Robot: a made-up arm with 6 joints. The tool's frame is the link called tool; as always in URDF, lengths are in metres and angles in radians.
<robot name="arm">
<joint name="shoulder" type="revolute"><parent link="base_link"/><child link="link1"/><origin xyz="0.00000 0.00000 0.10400" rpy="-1.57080 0.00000 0.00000"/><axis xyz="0 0 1"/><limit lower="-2.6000" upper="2.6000" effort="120" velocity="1"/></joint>
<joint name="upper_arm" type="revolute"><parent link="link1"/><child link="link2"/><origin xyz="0.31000 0.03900 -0.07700" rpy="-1.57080 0.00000 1.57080"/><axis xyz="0 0 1"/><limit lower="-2.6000" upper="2.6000" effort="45" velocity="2.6"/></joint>
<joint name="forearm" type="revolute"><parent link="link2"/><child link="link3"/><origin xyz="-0.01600 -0.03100 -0.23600" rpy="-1.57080 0.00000 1.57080"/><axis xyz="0 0 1"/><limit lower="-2.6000" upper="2.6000" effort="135" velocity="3.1"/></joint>
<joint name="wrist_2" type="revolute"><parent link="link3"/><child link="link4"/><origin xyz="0.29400 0.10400 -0.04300" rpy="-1.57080 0.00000 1.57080"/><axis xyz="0 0 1"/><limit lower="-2.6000" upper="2.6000" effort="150" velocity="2.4"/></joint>
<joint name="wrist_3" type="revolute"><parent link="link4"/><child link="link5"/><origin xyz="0.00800 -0.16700 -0.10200" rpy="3.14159 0.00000 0.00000"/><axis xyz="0 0 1"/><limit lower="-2.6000" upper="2.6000" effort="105" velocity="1.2"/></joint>
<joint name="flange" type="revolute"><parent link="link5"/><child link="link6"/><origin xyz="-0.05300 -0.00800 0.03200" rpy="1.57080 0.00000 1.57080"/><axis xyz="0 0 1"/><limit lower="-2.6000" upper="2.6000" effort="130" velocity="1"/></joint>
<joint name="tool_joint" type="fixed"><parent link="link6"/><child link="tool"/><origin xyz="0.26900 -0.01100 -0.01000" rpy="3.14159 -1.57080 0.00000"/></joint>
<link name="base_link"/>
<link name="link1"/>
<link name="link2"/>
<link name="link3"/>
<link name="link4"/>
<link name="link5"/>
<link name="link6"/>
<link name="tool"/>
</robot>
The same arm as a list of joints. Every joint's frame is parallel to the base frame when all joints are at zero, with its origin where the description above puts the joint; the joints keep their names.
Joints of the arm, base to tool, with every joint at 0 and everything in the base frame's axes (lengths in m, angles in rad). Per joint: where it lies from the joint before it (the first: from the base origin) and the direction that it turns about. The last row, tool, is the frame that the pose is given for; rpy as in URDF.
shoulder: axis +y xyz 0.0000 0.0000 0.1040
upper_arm: axis -x xyz 0.3100 -0.0770 -0.0390
forearm: axis +z xyz 0.2360 0.0310 0.0160
wrist_2: axis +y xyz 0.1040 -0.2940 -0.0430
wrist_3: axis -y xyz 0.0080 -0.1020 0.1670
flange: axis +x xyz -0.0530 -0.0320 -0.0080
tool: xyz -0.0100 0.0110 0.2690 rpy 0.0000 0.0000 0.0000
Joint limits (rad, base to tool): -2.6000..2.6000 -2.6000..2.6000 -2.6000..2.6000 -2.6000..2.6000 -2.6000..2.6000 -2.6000..2.6000

